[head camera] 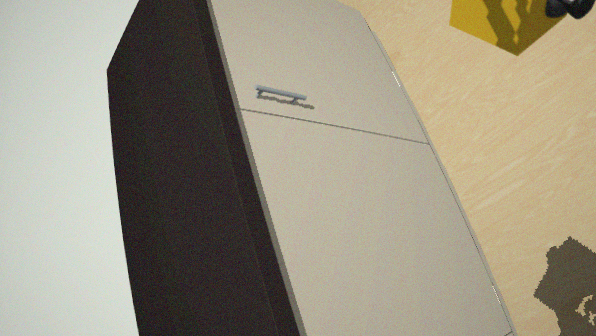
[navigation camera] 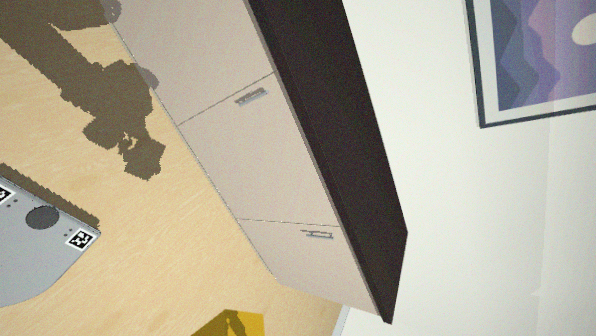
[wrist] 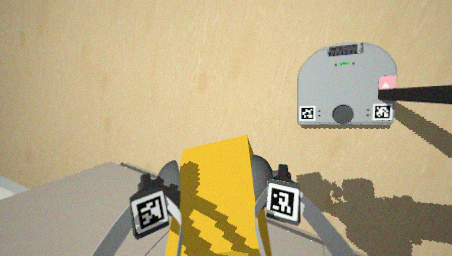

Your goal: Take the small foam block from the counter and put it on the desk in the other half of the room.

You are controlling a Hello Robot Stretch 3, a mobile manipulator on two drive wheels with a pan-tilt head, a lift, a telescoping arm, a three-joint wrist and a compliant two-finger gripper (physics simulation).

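Where they show: robot's base at its link origin: [navigation camera: 42,216].
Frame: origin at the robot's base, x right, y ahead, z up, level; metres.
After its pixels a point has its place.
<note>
The small foam block [head camera: 470,15] {x 0.220, y 0.034, z 1.013 m} [navigation camera: 254,322] {x 0.222, y 0.037, z 1.011 m} [wrist: 220,170] is yellow. In the wrist view it sits between the two rubber fingertips of my gripper [wrist: 216,176] {x 0.228, y -0.019, z 0.974 m}, which is shut on it. The block is held in the air, past the front of the counter, with floor behind it. In the head view it shows at the top right edge with part of a black fingertip; in the navigation view part of it shows at the bottom edge. The counter [head camera: 165,150] {x 0.725, y 0.615, z 0.910 m} [navigation camera: 345,135] {x 0.389, y 0.656, z 0.910 m} has a dark top and beige fronts. The desk does not show in these views.
My grey wheeled base [navigation camera: 30,260] {x 0.068, y -0.111, z 0.160 m} [wrist: 345,87] is on the wooden floor, with the dark mast [wrist: 420,94] above it. Beige cabinet fronts [head camera: 360,200] {x 0.450, y 0.473, z 0.586 m} [navigation camera: 250,165] {x 0.333, y 0.506, z 0.527 m} [wrist: 75,210] stand along the white wall [navigation camera: 465,200] {x 1.131, y 0.897, z 1.240 m}. A framed picture [navigation camera: 522,65] {x 0.517, y 1.044, z 1.465 m} hangs on that wall.
</note>
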